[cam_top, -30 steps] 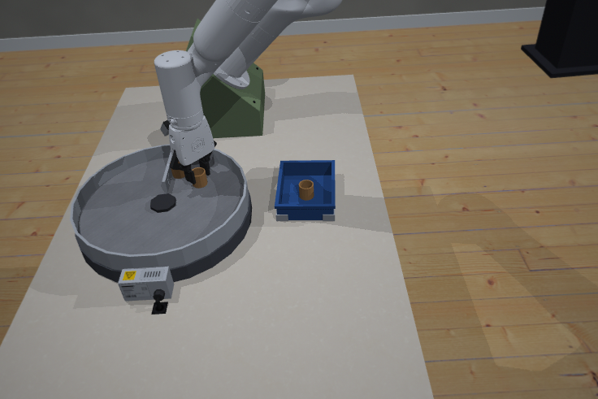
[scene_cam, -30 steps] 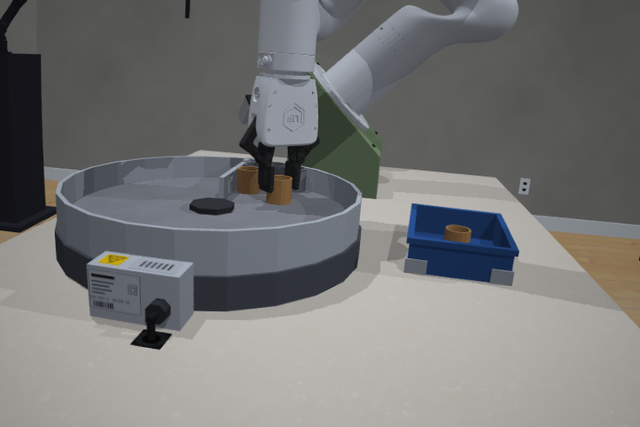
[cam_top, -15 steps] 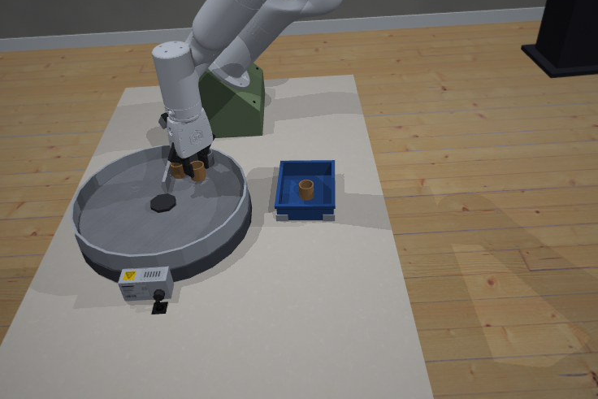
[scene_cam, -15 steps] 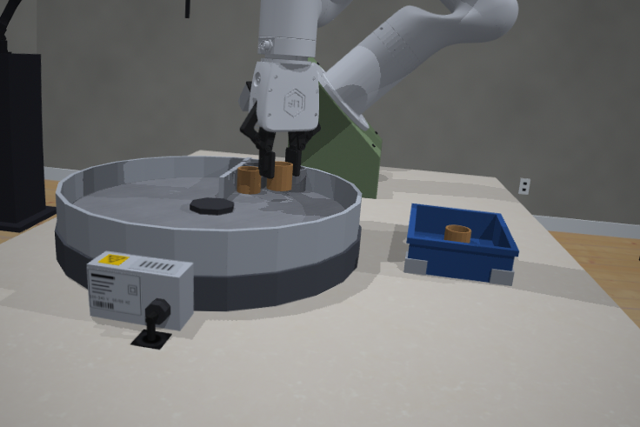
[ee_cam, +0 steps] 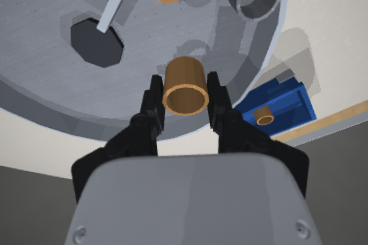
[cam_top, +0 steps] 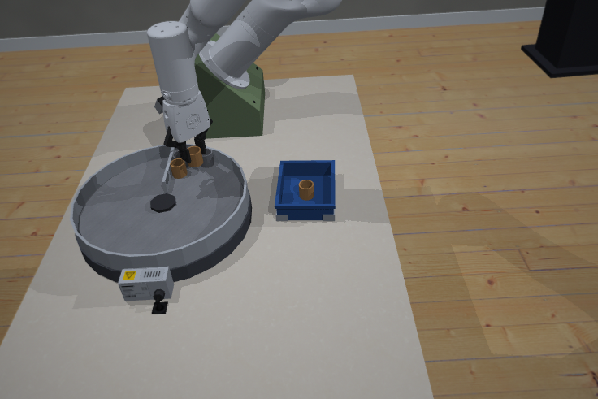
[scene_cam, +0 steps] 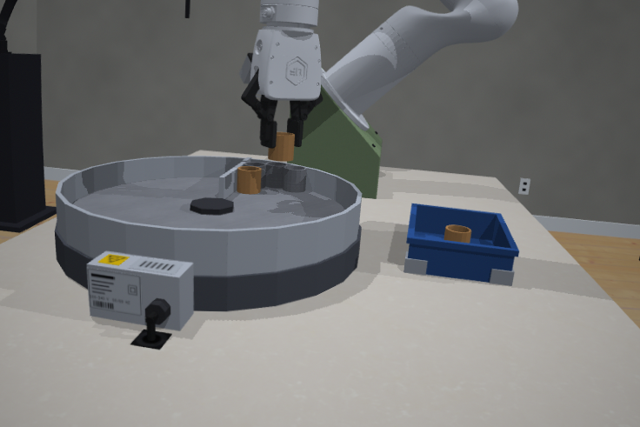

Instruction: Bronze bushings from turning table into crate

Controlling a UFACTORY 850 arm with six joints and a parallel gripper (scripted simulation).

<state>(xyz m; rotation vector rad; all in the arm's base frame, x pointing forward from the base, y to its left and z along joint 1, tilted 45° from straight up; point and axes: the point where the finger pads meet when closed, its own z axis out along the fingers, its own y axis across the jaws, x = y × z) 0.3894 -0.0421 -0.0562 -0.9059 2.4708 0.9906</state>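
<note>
My hand is 3 cm short of the blue crate, 27 cm to the right of it and 13 cm above it. Also, from my hand: grey turning table: 7 cm ahead, 9 cm to the right, 11 cm below.
</note>
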